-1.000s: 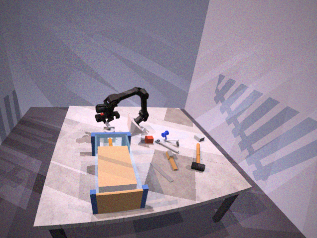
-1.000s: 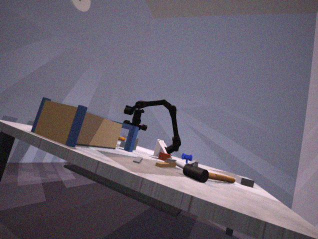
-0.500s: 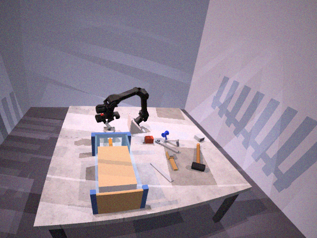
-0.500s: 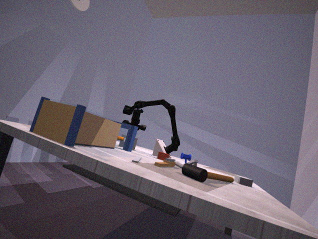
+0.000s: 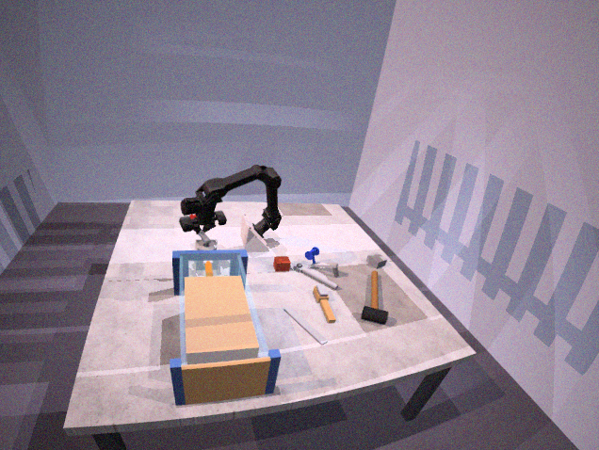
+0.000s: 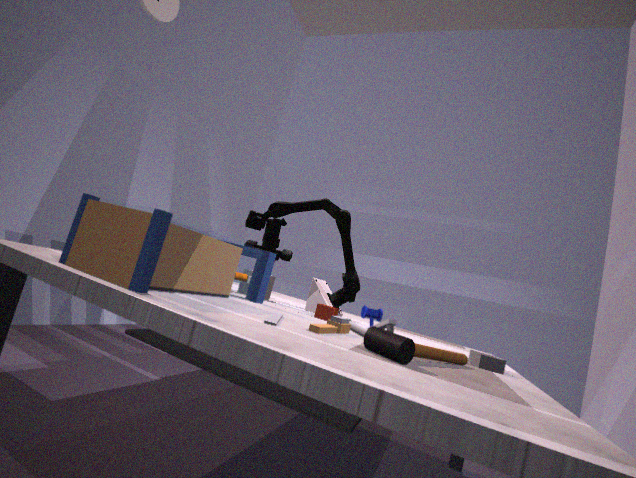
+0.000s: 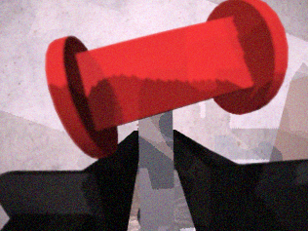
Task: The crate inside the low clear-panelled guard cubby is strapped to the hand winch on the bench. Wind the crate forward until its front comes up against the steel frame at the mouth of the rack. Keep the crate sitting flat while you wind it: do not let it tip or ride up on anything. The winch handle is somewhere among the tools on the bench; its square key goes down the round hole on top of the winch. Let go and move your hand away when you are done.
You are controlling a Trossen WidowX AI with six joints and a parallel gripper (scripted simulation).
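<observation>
My gripper tip is now 50 mm below the red winch handle grip, 20 mm past it and 10 mm to the left of it. From my gripper tip the other things lie so: winch handle: 20 mm above, 10 mm ahead; then pale winch body: 70 mm below, 50 mm ahead, 20 mm to the left; then clear-panelled cubby: 470 mm ahead, 70 mm to the left, 10 mm above.
</observation>
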